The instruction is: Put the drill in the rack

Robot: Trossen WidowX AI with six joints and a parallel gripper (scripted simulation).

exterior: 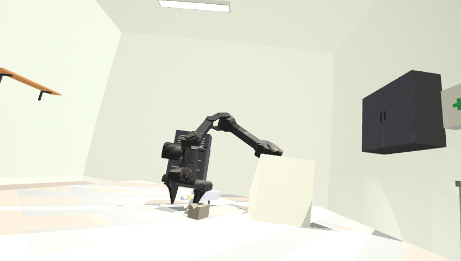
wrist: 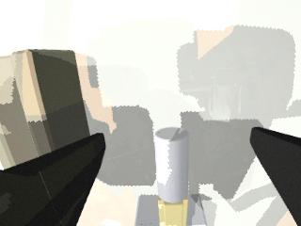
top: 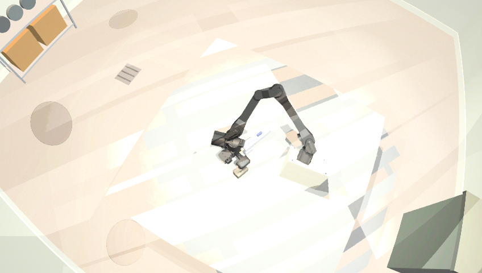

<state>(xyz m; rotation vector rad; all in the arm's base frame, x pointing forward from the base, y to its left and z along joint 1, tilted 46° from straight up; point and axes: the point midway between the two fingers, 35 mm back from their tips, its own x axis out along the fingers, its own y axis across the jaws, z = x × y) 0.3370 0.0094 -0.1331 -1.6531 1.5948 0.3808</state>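
Right now the drill is 20 mm behind my gripper tip, 40 mm to the right of it and 30 mm above it. The rest, counted from my gripper tip: blue key 60 mm behind, 160 mm to the right, 40 mm above; fixture 50 mm behind, 140 mm to the right, 20 mm above.
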